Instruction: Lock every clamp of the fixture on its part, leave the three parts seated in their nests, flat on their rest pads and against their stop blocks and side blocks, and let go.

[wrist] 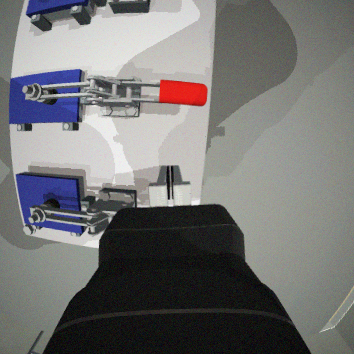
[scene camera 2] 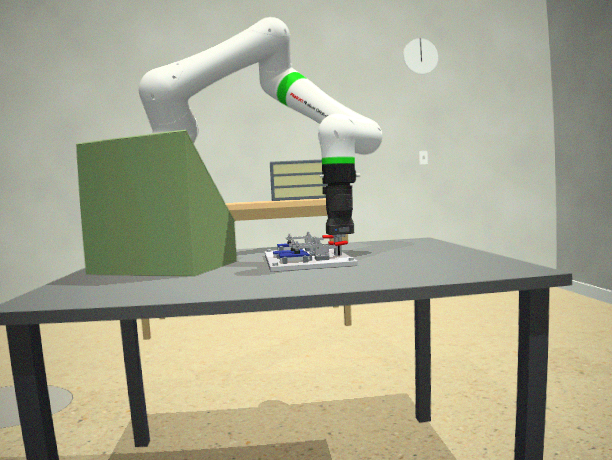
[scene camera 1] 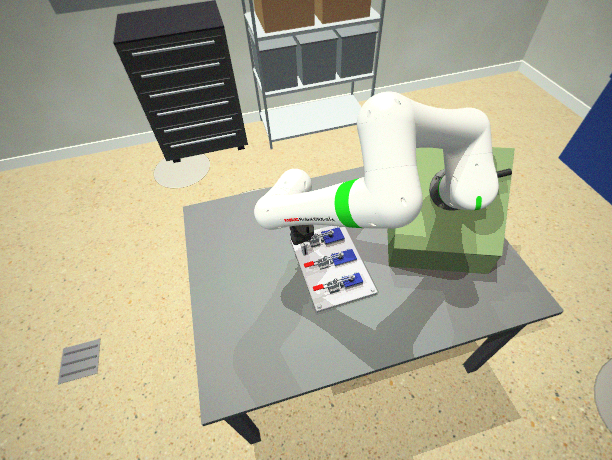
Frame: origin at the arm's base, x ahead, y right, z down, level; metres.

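Seen in the pictures: gripper, fingertip midpoint: (wrist: 169, 175) (scene camera 2: 337, 255) (scene camera 1: 304, 253); arm's base, origin of the base link: (scene camera 2: 154, 174).
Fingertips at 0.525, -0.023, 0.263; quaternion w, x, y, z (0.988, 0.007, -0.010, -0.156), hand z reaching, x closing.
Pixels of each thing's top centre, then the offset from my fingertips to it, as dx, dy, dz. "*": a spot on its surface instead. Level surfaces: height alone.
- fixture plate, middle of its top: (wrist: 92, 97) (scene camera 2: 306, 255) (scene camera 1: 330, 262) -0.097, -0.055, +0.004
- first blue part, middle of its top: (wrist: 45, 203) (scene camera 2: 293, 253) (scene camera 1: 332, 235) -0.121, +0.062, -0.017
- clamp's red handle, surface spot: (scene camera 2: 338, 243) * +0.004, +0.045, -0.039
- middle part, middle of its top: (wrist: 39, 97) (scene camera 1: 343, 256) -0.149, -0.045, -0.012
- third part, middle of its top: (scene camera 1: 352, 279) -0.161, -0.155, -0.022
- grey table, its level: dz +0.019
The fixture plate (scene camera 1: 345, 299) (scene camera 2: 315, 266) (wrist: 175, 142) carries three blue parts and their toggle clamps. The first blue part (scene camera 1: 336, 235) (wrist: 55, 187) has its clamp arm lying over it; in the second scene view this clamp's red handle (scene camera 2: 338, 243) lies level. My gripper (scene camera 1: 305, 250) (scene camera 2: 338, 254) (wrist: 169, 175) is shut and empty, fingers down beside that handle; its body hides the handle in the wrist view. The middle part (scene camera 1: 345, 257) (wrist: 30, 110) is under its clamp arm, red handle (scene camera 1: 309, 264) (wrist: 183, 92) low. The third part (scene camera 1: 354, 280) (wrist: 57, 6) also has its arm over it, red handle (scene camera 1: 318, 287) low.
The grey table (scene camera 1: 240, 320) (scene camera 2: 425, 265) bears the plate and the green robot pedestal (scene camera 1: 445, 260) (scene camera 2: 145, 210). A black drawer cabinet (scene camera 1: 180, 85) and a shelf rack (scene camera 1: 265, 120) stand on the floor behind the table. My forearm reaches over the plate's far end.
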